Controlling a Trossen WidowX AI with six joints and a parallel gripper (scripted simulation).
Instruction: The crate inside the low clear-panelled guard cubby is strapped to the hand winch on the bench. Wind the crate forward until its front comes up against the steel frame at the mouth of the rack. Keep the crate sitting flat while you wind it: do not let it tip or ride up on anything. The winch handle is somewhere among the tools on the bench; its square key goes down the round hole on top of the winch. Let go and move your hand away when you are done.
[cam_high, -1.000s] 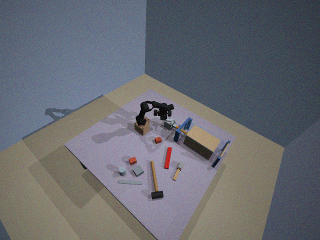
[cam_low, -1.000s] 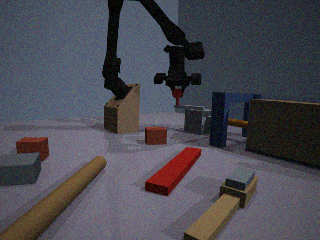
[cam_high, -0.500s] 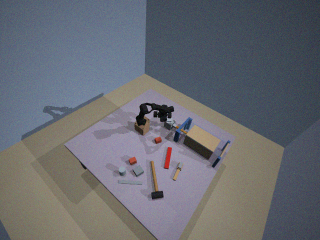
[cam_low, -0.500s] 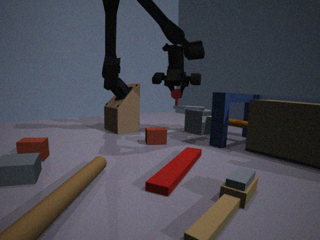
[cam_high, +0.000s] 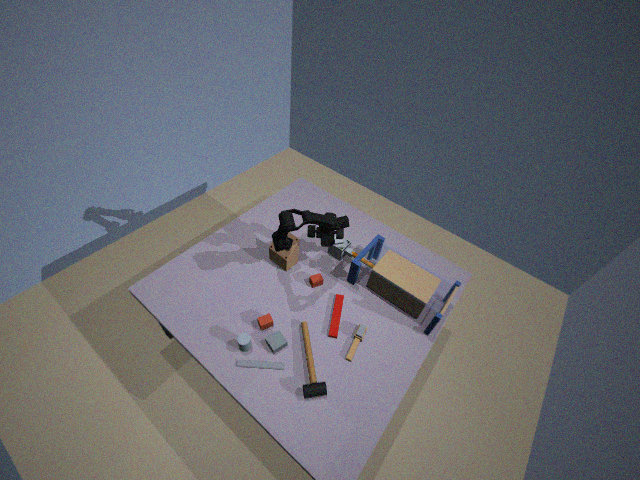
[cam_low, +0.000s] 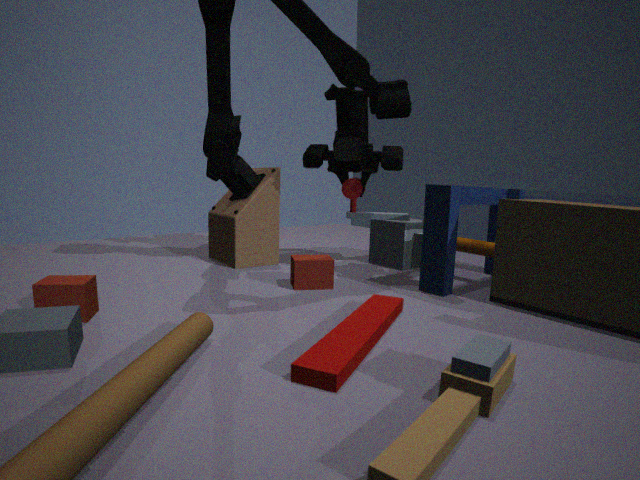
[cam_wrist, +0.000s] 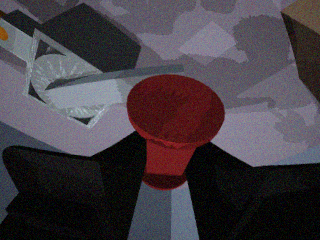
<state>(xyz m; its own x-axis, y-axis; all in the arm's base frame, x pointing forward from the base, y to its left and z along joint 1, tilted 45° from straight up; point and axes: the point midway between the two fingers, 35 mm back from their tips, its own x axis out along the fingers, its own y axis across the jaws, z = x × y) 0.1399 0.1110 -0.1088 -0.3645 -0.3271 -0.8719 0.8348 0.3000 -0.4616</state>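
Right now my gripper tip is 240 mm short of the blue front frame, 40 mm to the right of it and 30 mm above it. Also, from my gripper tip: red knob: 10 mm ahead, 10 mm to the right; grey winch: 60 mm ahead, 50 mm to the left, 100 mm below; winch handle: 30 mm ahead, 10 mm to the left, 30 mm below.
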